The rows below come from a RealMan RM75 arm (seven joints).
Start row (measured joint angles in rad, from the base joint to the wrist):
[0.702 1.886 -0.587 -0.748 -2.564 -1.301 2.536]
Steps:
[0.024 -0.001 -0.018 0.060 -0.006 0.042 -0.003]
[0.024 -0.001 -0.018 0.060 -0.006 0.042 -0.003]
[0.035 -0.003 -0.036 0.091 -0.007 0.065 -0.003]
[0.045 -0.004 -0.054 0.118 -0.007 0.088 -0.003]
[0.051 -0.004 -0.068 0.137 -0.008 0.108 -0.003]
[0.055 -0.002 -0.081 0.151 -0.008 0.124 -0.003]
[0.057 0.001 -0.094 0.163 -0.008 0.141 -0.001]
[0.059 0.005 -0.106 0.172 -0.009 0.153 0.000]
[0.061 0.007 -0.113 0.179 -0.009 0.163 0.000]
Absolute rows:
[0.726 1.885 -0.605 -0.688 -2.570 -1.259 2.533]
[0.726 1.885 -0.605 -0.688 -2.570 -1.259 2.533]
[0.737 1.883 -0.623 -0.657 -2.571 -1.236 2.533]
[0.747 1.882 -0.641 -0.630 -2.571 -1.213 2.533]
[0.753 1.882 -0.655 -0.611 -2.572 -1.193 2.533]
[0.757 1.884 -0.668 -0.597 -2.572 -1.177 2.533]
[0.759 1.887 -0.681 -0.585 -2.572 -1.160 2.535]
[0.761 1.891 -0.693 -0.576 -2.573 -1.148 2.536]
[0.763 1.893 -0.700 -0.569 -2.573 -1.138 2.536]

